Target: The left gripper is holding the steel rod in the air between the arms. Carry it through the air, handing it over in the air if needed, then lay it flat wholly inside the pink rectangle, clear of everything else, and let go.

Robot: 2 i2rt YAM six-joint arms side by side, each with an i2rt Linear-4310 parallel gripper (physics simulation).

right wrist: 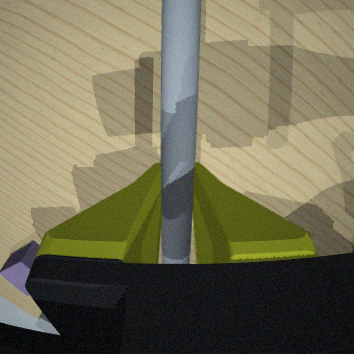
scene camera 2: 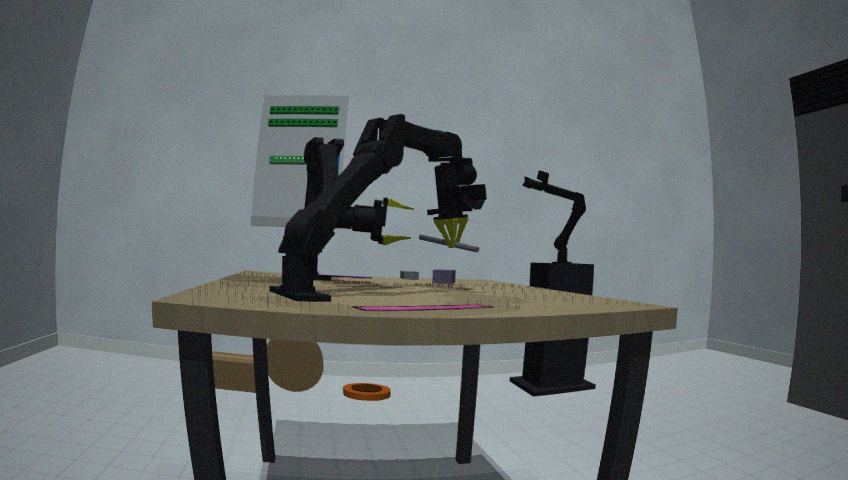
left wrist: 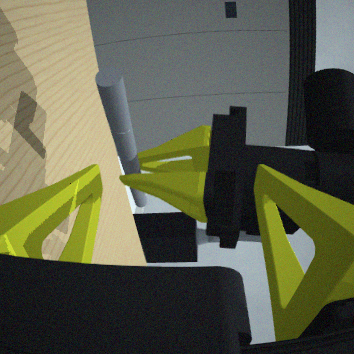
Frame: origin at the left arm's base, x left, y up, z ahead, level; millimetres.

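Seen in the pictures: left gripper, fingertip midpoint: [scene camera 2: 412, 223] [left wrist: 177, 175]; right gripper, fingertip midpoint: [right wrist: 177, 174] [scene camera 2: 453, 247] [left wrist: 122, 170]; right arm's base at its link origin: [scene camera 2: 297, 295].
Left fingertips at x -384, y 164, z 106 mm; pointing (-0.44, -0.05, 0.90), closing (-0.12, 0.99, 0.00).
Observation:
A point is followed by its place in that frame.
The steel rod [scene camera 2: 432, 239] @(x -413, y 126, z 151 mm) [left wrist: 111, 100] @(x -374, y 131, z 147 mm) [right wrist: 181, 65] @(x -529, y 114, z 166 mm) hangs in the air above the table, tilted slightly in scene camera 2. My right gripper [scene camera 2: 452, 245] @(x -479, y 106, z 165 mm) [right wrist: 177, 174] @(x -479, y 106, z 165 mm) points down and is shut on the rod near its middle; its fingers also show in the left wrist view. My left gripper [scene camera 2: 411, 223] @(x -384, y 164, z 106 mm) is open, its fingers wide apart, just left of the rod's left end in scene camera 2. The pink rectangle [scene camera 2: 422, 308] @(x -816, y 0, z -202 mm) lies flat at the table's near edge, lower than both grippers.
A purple block [scene camera 2: 443, 276] @(x -238, y 21, z 346 mm) [right wrist: 19, 275] @(x -215, y 40, z 381 mm) and a grey block [scene camera 2: 409, 274] @(x -20, y 16, z 383 mm) stand on the table [scene camera 2: 565, 324] @(x -1024, y -15, z -84 mm) beyond the pink rectangle. A thin purple strip [scene camera 2: 351, 276] @(x 48, y 4, z 193 mm) lies at the back left. The right arm's base [scene camera 2: 299, 291] @(x -614, y 11, z -329 mm) stands left of the pink rectangle.

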